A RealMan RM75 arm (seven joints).
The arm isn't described. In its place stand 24 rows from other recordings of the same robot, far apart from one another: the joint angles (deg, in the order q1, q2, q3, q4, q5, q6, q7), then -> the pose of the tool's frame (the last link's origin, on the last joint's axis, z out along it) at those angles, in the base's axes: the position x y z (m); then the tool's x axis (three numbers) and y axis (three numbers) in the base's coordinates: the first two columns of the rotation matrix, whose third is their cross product.
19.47 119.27 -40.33 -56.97 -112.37 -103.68 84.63 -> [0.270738 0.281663 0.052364 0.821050 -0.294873 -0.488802 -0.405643 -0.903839 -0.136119]
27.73 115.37 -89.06 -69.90 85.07 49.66 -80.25 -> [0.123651 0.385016 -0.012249 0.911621 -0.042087 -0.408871 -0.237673 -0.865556 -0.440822]
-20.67 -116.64 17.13 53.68 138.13 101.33 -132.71 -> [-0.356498 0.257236 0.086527 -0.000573 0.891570 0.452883 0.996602 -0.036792 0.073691]
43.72 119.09 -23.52 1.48 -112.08 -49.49 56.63 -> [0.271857 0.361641 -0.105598 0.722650 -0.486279 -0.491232 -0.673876 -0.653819 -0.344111]
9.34 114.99 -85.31 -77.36 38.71 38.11 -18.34 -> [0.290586 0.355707 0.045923 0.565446 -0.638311 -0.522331 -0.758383 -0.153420 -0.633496]
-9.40 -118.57 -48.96 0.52 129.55 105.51 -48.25 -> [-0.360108 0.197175 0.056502 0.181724 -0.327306 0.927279 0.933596 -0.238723 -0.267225]
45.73 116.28 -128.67 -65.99 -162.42 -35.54 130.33 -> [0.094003 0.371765 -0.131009 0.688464 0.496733 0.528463 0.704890 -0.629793 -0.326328]
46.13 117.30 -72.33 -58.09 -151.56 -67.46 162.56 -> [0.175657 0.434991 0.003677 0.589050 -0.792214 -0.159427 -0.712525 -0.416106 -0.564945]
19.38 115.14 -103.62 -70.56 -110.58 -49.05 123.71 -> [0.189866 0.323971 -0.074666 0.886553 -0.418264 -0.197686 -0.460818 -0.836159 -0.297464]
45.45 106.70 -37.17 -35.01 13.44 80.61 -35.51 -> [0.325408 0.385967 0.085953 0.210949 -0.975511 -0.062279 -0.846709 -0.150517 -0.510321]
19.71 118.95 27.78 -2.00 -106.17 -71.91 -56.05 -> [0.394008 0.279166 0.023727 0.890803 -0.047553 0.451894 0.452392 -0.000318 -0.891819]
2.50 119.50 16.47 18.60 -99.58 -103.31 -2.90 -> [0.337356 0.169644 0.004135 0.682384 0.340344 -0.646930 -0.708560 0.090393 -0.699837]
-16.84 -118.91 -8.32 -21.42 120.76 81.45 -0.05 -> [-0.269694 0.231161 -0.090971 0.677048 -0.116395 0.726676 0.550948 -0.574475 -0.605338]
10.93 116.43 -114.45 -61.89 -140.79 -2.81 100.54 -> [0.265068 0.336270 -0.068153 0.924334 0.110263 0.365305 0.359391 -0.573285 -0.736330]
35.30 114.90 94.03 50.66 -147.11 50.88 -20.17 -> [0.265484 0.404906 -0.021982 0.588611 -0.799291 -0.121125 -0.660495 -0.389086 -0.642152]
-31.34 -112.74 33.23 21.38 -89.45 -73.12 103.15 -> [-0.301058 0.376390 0.050946 0.492890 0.304164 0.815196 0.785296 -0.558942 -0.266260]
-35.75 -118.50 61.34 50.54 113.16 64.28 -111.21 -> [-0.202064 0.408360 -0.000059 0.769280 0.481069 0.420454 0.619154 -0.723707 -0.304788]
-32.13 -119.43 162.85 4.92 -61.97 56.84 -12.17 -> [-0.311387 0.343903 -0.064520 0.822698 0.125826 0.554379 0.548024 -0.434785 -0.714585]
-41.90 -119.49 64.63 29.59 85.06 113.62 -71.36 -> [-0.128913 0.294624 -0.019605 0.632002 0.121882 0.765322 -0.167383 -0.942776 0.288367]
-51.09 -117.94 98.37 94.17 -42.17 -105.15 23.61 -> [-0.029712 0.297767 -0.026344 0.879139 0.183787 -0.439700 0.121791 -0.978652 -0.165550]
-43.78 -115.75 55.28 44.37 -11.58 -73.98 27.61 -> [-0.295809 0.393863 0.029830 0.344332 0.938168 -0.035726 0.706789 -0.284081 -0.647879]
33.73 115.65 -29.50 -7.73 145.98 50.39 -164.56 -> [0.371120 0.390727 0.081366 0.677374 -0.003735 -0.735629 -0.719511 0.204881 -0.663572]
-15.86 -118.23 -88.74 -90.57 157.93 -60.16 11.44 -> [-0.211528 0.352932 0.019164 0.692902 0.681261 0.236157 0.608013 -0.376013 -0.699238]
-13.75 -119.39 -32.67 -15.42 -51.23 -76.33 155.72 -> [-0.323192 0.256624 -0.047380 0.436974 0.031420 0.898925 0.865562 -0.286519 -0.410741]
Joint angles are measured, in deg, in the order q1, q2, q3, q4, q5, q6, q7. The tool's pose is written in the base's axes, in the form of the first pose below.
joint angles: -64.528 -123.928 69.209 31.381 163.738 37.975 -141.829
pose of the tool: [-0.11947 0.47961 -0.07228 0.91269 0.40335 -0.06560 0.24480 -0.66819 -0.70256]
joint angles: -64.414 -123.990 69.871 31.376 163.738 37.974 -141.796
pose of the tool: [-0.11992 0.47854 -0.07376 0.91402 0.39858 -0.07556 0.23556 -0.67309 -0.70104]
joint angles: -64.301 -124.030 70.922 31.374 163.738 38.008 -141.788
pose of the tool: [-0.12024 0.47719 -0.07563 0.91603 0.39061 -0.09112 0.22058 -0.68032 -0.69894]
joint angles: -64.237 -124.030 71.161 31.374 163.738 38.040 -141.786
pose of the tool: [-0.12070 0.47681 -0.07600 0.91608 0.38961 -0.09489 0.21766 -0.68186 -0.69835]
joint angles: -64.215 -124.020 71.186 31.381 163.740 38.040 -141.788
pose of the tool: [-0.12086 0.47681 -0.07594 0.91602 0.38967 -0.09520 0.21744 -0.68179 -0.69849]
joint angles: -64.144 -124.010 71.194 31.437 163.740 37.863 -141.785
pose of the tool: [-0.12093 0.47713 -0.07557 0.91671 0.38854 -0.09314 0.21712 -0.68011 -0.70022]
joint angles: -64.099 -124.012 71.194 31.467 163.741 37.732 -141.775
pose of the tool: [-0.12096 0.47732 -0.07539 0.91722 0.38767 -0.09174 0.21686 -0.67905 -0.70133]
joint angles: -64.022 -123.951 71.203 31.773 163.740 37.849 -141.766
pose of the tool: [-0.12041 0.47784 -0.07425 0.91797 0.38621 -0.09044 0.21600 -0.67795 -0.70266]
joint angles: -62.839 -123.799 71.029 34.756 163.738 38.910 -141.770
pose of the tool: [-0.11766 0.47993 -0.06621 0.92180 0.38090 -0.07210 0.22014 -0.66740 -0.71141]
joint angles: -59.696 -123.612 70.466 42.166 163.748 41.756 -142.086
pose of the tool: [-0.11328 0.48213 -0.04640 0.92642 0.37565 -0.02513 0.23951 -0.63954 -0.73049]
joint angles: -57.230 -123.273 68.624 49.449 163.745 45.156 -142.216
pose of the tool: [-0.10782 0.48436 -0.02146 0.92731 0.37326 0.02790 0.26646 -0.60595 -0.74955]
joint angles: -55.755 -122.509 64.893 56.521 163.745 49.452 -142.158
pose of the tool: [-0.10229 0.48761 0.01231 0.92187 0.37683 0.09027 0.30473 -0.56113 -0.76960]
